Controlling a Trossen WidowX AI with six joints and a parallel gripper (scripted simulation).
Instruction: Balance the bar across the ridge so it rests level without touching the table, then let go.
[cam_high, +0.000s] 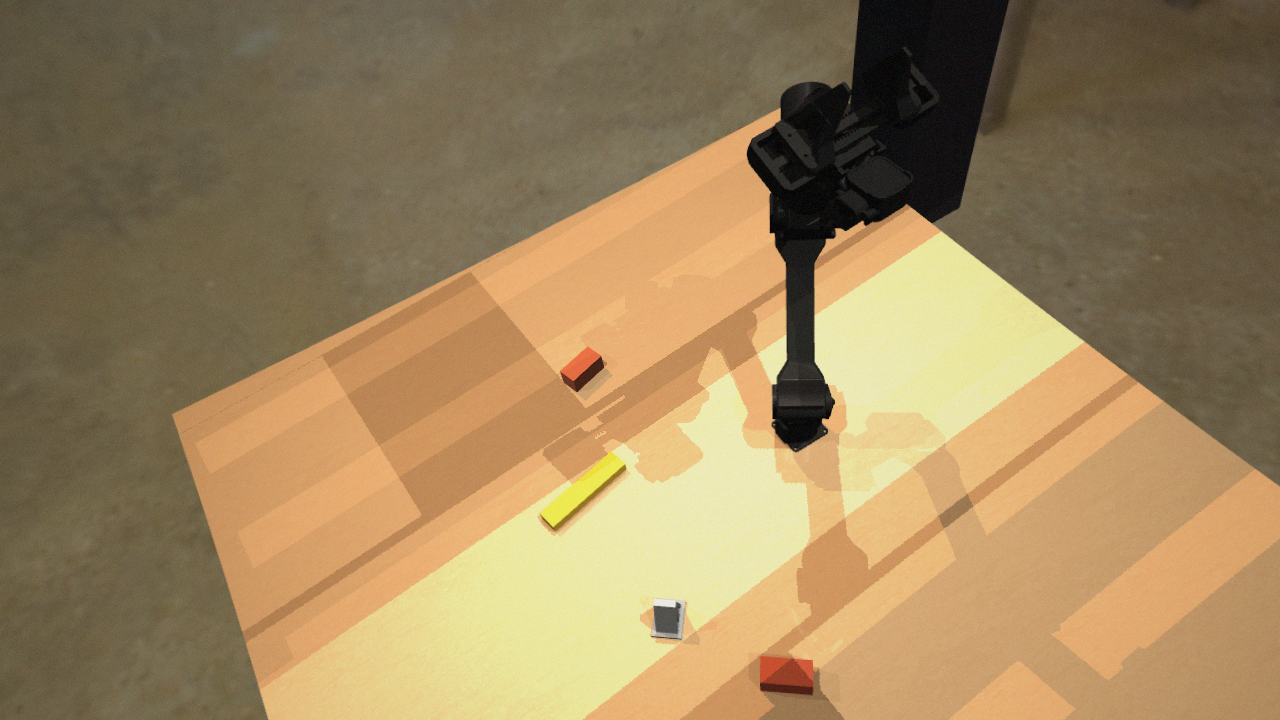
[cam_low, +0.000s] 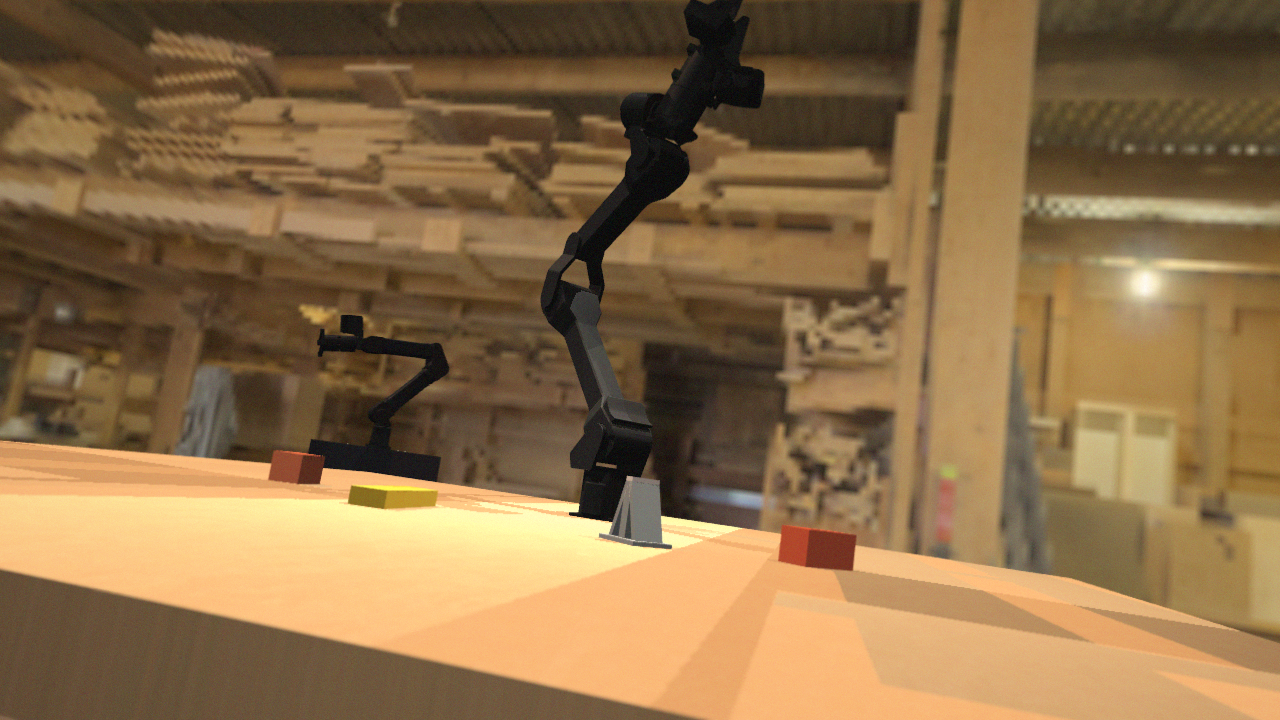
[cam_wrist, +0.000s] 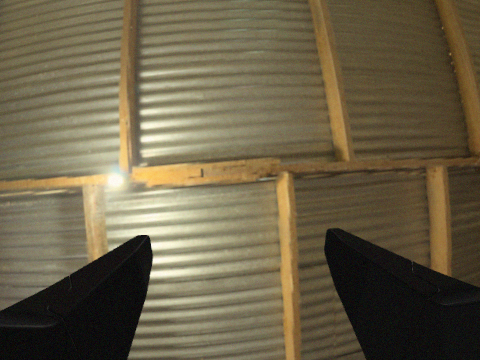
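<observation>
Now: the yellow bar 710 mm below my gripper tip, 320 mm ahead of it and 200 mm to the right of it. From my gripper tip the other things lie so: red block (700 mm below, 400 mm to the right, 210 mm ahead).
</observation>
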